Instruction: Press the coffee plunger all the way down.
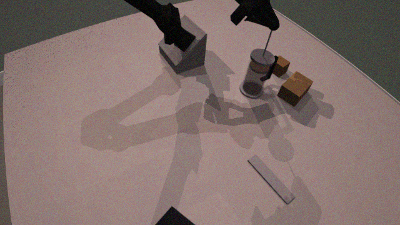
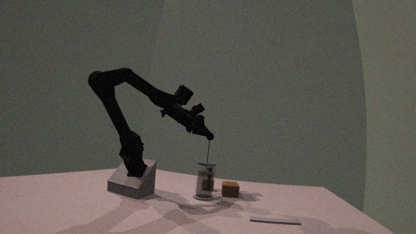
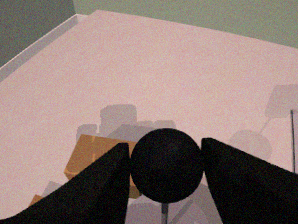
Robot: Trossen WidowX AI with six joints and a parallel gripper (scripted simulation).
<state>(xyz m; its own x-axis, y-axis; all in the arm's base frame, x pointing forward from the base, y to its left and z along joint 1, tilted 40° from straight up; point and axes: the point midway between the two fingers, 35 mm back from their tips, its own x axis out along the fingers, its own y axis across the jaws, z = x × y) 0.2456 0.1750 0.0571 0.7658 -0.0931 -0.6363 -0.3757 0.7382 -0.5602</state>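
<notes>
Right now my gripper tip is 1 cm past the glass coffee press, 1 cm to the right of it and 13 cm above it. Round my gripper tip: flat grey strip 25 cm ahead, 19 cm to the right, 25 cm below.
</notes>
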